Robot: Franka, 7 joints.
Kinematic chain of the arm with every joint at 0, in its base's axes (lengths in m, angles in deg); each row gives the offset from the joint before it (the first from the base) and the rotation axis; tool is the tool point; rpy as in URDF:
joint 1: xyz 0 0 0.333 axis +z
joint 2: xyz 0 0 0 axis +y
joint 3: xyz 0 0 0.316 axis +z
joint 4: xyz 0.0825 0 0 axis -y
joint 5: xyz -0.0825 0 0.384 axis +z
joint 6: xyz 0 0 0 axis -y
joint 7: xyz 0.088 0 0 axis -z
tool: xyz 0 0 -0.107 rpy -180 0 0
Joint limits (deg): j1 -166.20..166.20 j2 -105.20..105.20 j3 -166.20..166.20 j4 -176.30..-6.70 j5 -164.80..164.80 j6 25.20..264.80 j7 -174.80..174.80
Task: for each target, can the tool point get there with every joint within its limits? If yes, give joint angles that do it. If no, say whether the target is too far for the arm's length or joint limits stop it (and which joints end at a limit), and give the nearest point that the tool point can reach.
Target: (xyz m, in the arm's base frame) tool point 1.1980 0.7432 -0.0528
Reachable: no: too far | nearest point 0.7032 0.4362 0.1066 | short by 0.604 m
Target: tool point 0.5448 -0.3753 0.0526
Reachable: yes | joints -1.80 65.98 -32.28 -95.82 43.46 168.73 -130.93
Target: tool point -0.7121 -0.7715 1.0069
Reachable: no: too far | nearest point -0.4897 -0.5305 0.7964 | short by 0.390 m
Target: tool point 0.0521 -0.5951 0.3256
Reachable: yes | joints 28.80 -46.07 -101.03 -114.00 -73.50 111.38 70.71
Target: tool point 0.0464 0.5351 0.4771
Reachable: yes | joints -15.08 -49.83 71.94 -117.34 -98.03 199.19 -53.02
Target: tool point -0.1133 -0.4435 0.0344
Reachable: yes | joints -88.29 65.71 -27.59 -93.37 -135.10 232.51 -24.59
